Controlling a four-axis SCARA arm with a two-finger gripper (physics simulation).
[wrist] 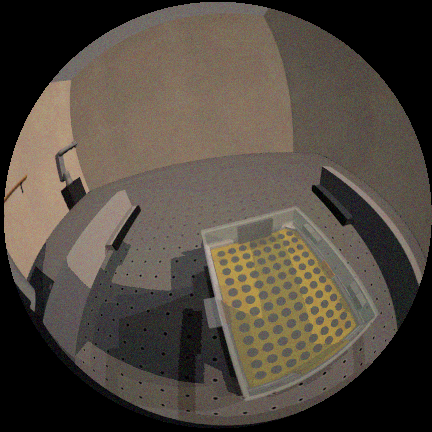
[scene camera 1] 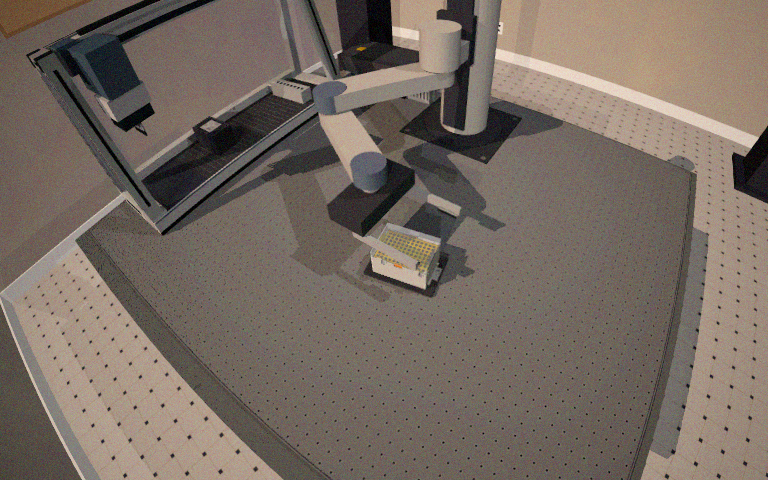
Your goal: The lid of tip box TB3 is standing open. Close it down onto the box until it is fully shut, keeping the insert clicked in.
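Frame: origin at the arm's base, x down, y right, z back, level; centimetres.
Where they show: gripper, fingertip midpoint: [wrist: 223, 184] [scene camera 1: 440, 237]; arm's base, origin of the base link: [scene camera 1: 463, 127].
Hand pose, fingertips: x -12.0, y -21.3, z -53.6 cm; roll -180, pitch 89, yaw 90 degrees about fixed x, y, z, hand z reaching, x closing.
Things, the pixels of their top centre, and the offset from my fingertips. "spot": a spot on its surface instead. Level surfaces: height alone.
- Tip box TB3, middle of its top: [wrist: 291, 277] [scene camera 1: 406, 245] dx +3.0, dy +5.9, dz -3.1 cm
- yellow perforated insert, middle of its top: [wrist: 290, 280] [scene camera 1: 406, 245] dx +3.3, dy +5.9, dz -3.1 cm
- dark perforated table, its level: dx +10.7 cm
- hanging dark unit, surface spot: [scene camera 1: 110, 67] spot: dx -33.3, dy +67.8, dz -20.7 cm
- small dark block, surface spot: [scene camera 1: 218, 138] spot: dx +0.5, dy +72.9, dz -1.2 cm
Tip box TB3 [scene camera 1: 397, 273] is a pale box on a dark base. Its clear lid [scene camera 1: 412, 232] [wrist: 339, 260] lies down over the top, and the yellow perforated insert [scene camera 1: 403, 247] [wrist: 280, 305] shows through it, looking level. Whether the lid is pressed fully shut all round, and whether the insert is clicked in, cannot be told. My gripper [scene camera 1: 438, 238] [wrist: 223, 184] is open wide with nothing between its fingers. In the scene view one finger crosses in front of the box; the other is behind it. In the wrist view the box shows below the right half of the finger gap.
The box stands on the dark perforated table [scene camera 1: 509, 339] [wrist: 150, 250]. The arm's column [scene camera 1: 481, 73] stands at the back. A grey frame [scene camera 1: 243, 152] with a hanging dark unit [scene camera 1: 110, 67] stands at the left, with a small dark block [scene camera 1: 218, 138] inside it.
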